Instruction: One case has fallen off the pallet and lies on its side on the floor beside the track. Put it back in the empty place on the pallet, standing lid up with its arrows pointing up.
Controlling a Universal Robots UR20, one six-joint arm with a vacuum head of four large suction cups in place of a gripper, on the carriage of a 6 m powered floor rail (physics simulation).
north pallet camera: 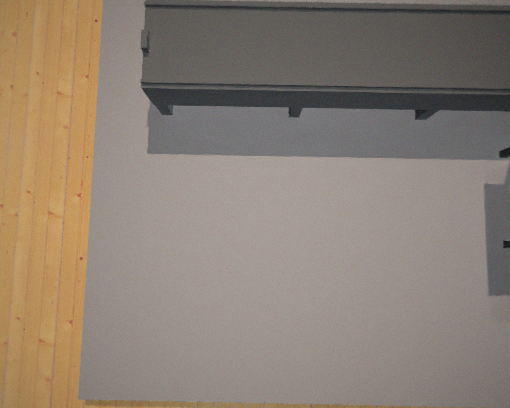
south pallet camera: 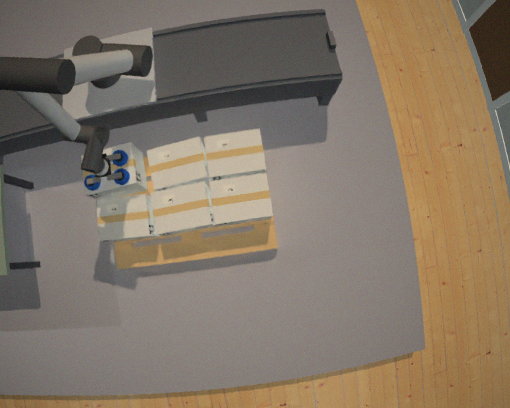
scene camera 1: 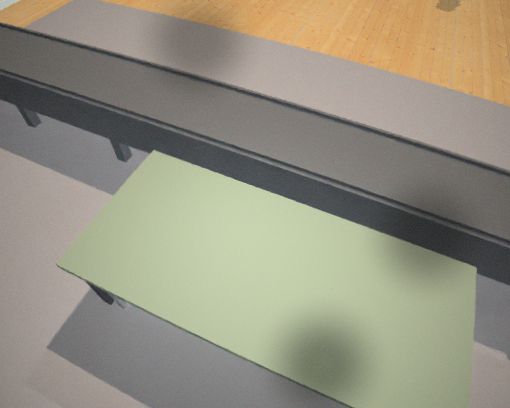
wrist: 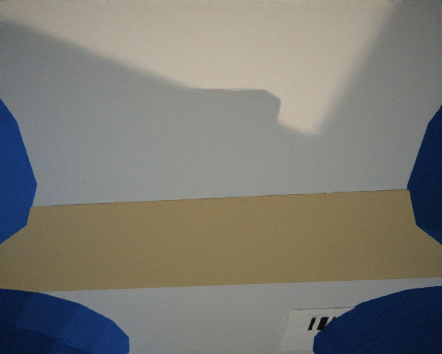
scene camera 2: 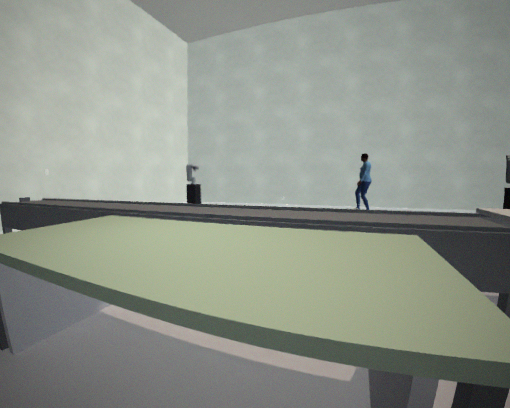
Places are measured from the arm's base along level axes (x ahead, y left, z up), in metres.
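Where they show: hand, tool point: (wrist: 221,231).
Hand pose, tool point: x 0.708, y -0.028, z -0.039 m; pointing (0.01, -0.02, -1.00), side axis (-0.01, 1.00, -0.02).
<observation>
After its pixels a point has its place.
The case (south pallet camera: 130,186) {x 0.824, y 0.110, z -0.077 m} (wrist: 220,150) {x 0.654, y -0.029, z -0.017 m} is white with a tan tape strip and hangs under my suction head (south pallet camera: 107,171) {x 0.708, y -0.028, z -0.039 m} (wrist: 220,240) {x 0.708, y -0.028, z -0.039 m}. The blue cups sit on its taped upper face, and a barcode label shows in part in the wrist view. In the south pallet camera view the case is roughly level at the back left corner of the wooden pallet (south pallet camera: 269,239) {x 1.282, y 0.960, z -0.425 m}, with a strip of bare pallet wood between it and its right neighbour. It overlaps the back edge of the front left case (south pallet camera: 123,229) {x 1.089, y 0.009, z -0.135 m} in that view. Its arrows and its exact height above the pallet cannot be made out.
Four more white cases, including one at the back right (south pallet camera: 235,161) {x 0.761, y 0.810, z -0.134 m}, stand on the pallet to the right. The rail track (south pallet camera: 240,57) (north pallet camera: 320,47) runs behind, with the arm's carriage (south pallet camera: 120,95) {x 0.203, y 0.103, z -0.001 m} on it. A green table (scene camera 1: 250,240) {x 0.813, y -1.984, z -0.040 m} (scene camera 2: 260,270) {x 1.062, y -1.446, z -0.040 m} stands beside the track; a person (scene camera 2: 365,180) is farther off.
</observation>
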